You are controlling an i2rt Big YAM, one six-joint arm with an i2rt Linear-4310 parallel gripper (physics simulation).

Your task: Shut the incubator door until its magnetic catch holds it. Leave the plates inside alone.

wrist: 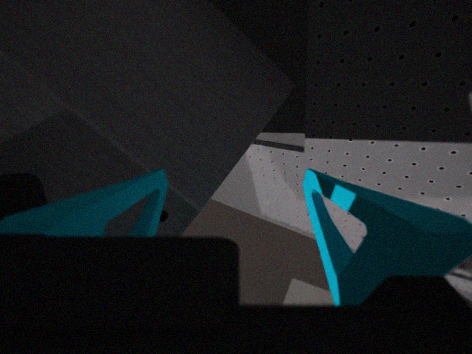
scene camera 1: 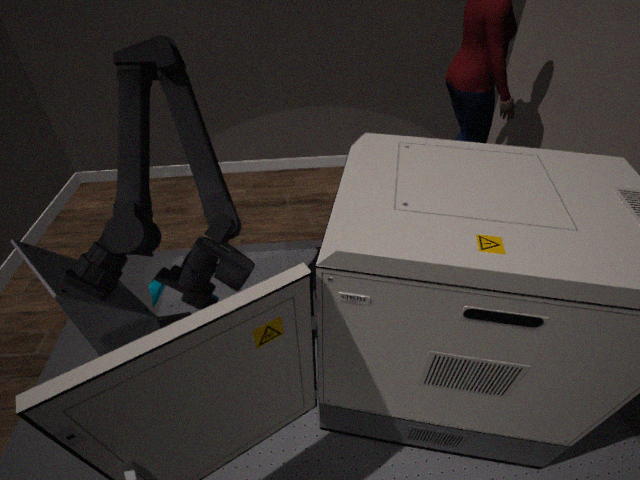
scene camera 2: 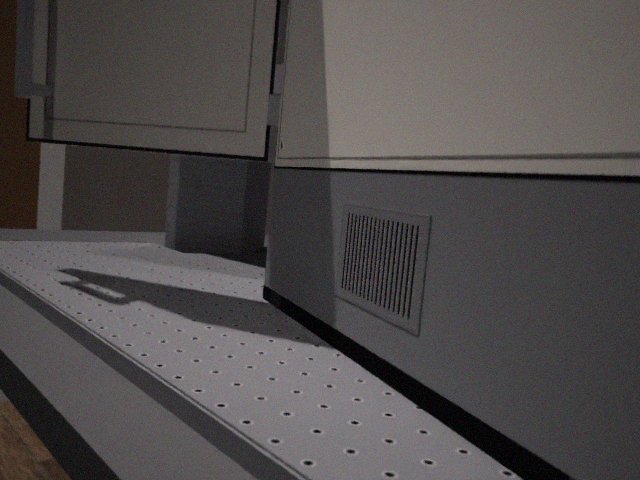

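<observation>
The incubator is a pale cabinet with a grey base. Its door stands wide open, swung out to the left from a hinge at the cabinet's corner. A bar handle sits near its free edge, on the face towards the scene cameras. The opening, the catch and the plates do not show. My gripper, with teal fingers, is open and empty. It is behind the door in scene camera 1, partly hidden by black gripper parts. Contact with the door cannot be told.
A dark tilted panel stands left of the gripper. A dark grey slab fills the wrist view's upper left. The perforated bench top runs below the door. A grey column stands behind it. A person is beyond the incubator.
</observation>
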